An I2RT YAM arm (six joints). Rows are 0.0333 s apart.
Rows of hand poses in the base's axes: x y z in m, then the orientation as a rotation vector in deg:
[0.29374, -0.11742, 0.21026, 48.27, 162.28, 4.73]
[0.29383, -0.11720, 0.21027, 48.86, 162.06, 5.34]
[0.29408, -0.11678, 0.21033, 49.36, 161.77, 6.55]
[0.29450, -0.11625, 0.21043, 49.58, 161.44, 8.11]
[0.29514, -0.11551, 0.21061, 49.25, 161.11, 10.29]
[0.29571, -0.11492, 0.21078, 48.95, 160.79, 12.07]
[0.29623, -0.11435, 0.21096, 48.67, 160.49, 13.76]
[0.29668, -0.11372, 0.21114, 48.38, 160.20, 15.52]
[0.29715, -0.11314, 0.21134, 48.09, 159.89, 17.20]
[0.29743, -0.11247, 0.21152, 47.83, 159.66, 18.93]
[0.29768, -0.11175, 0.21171, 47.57, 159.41, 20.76]
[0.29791, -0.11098, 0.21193, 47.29, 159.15, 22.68]
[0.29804, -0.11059, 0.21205, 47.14, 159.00, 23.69]
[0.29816, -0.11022, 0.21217, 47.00, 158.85, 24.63]
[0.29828, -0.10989, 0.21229, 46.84, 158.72, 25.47]
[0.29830, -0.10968, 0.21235, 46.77, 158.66, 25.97]
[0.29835, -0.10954, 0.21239, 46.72, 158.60, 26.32]
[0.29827, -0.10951, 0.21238, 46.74, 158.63, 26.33]
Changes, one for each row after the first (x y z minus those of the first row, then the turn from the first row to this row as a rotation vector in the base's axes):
[0.00009, 0.00022, 0.00001, 0.43, -0.14, -0.38]
[0.00034, 0.00064, 0.00007, 1.22, -0.46, -0.69]
[0.00076, 0.00117, 0.00017, 2.19, -0.94, -0.80]
[0.00140, 0.00191, 0.00035, 3.51, -1.65, -0.52]
[0.00197, 0.00250, 0.00052, 4.58, -2.27, -0.29]
[0.00249, 0.00307, 0.00070, 5.60, -2.83, -0.06]
[0.00294, 0.00370, 0.00088, 6.68, -3.38, 0.17]
[0.00341, 0.00428, 0.00108, 7.71, -3.93, 0.40]
[0.00369, 0.00495, 0.00126, 8.80, -4.38, 0.63]
[0.00394, 0.00567, 0.00145, 9.96, -4.84, 0.87]
[0.00417, 0.00644, 0.00167, 11.18, -5.31, 1.12]
[0.00430, 0.00683, 0.00179, 11.82, -5.56, 1.25]
[0.00442, 0.00720, 0.00191, 12.42, -5.80, 1.37]
[0.00454, 0.00753, 0.00203, 12.95, -6.01, 1.50]
[0.00456, 0.00774, 0.00209, 13.28, -6.11, 1.57]
[0.00461, 0.00788, 0.00213, 13.50, -6.20, 1.61]
[0.00453, 0.00791, 0.00212, 13.52, -6.17, 1.60]

